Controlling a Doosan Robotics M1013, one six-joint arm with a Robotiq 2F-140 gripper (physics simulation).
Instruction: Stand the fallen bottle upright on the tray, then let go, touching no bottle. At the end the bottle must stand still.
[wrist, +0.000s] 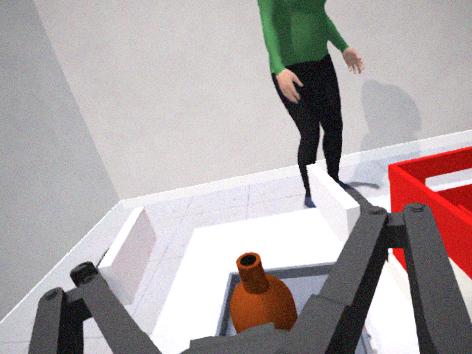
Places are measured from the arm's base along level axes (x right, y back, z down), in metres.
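Pixels of known places: gripper, between the fingertips: (228, 203).
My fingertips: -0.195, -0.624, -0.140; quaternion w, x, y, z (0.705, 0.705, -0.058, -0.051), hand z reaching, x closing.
Ahead of a thing's pixels: the offset from my fingertips to its top centre, as dx, dy, dz. "spot": to the spot under its first point. Level surfaces: height alone.
An orange-brown bottle @(-0.008, -0.038, +0.087) (263, 306) stands upright, as far as it shows, in the grey tray @(spot: +0.038, -0.167, +0.230) (300, 271). Its open mouth and neck point up in the wrist view, and its lower part is hidden behind the gripper's body. My gripper (228, 203) is wide open with its two white finger pads far apart. Nothing is between the pads, and the bottle appears below them, apart from both. Part of the tray is hidden by the right finger linkage.
The tray is on a white table @(dz +0.247) (210, 250). A red crate (425, 210) stands at the right, close behind the right finger linkage. A person (312, 100) in a green top and black trousers stands beyond the table, near the wall.
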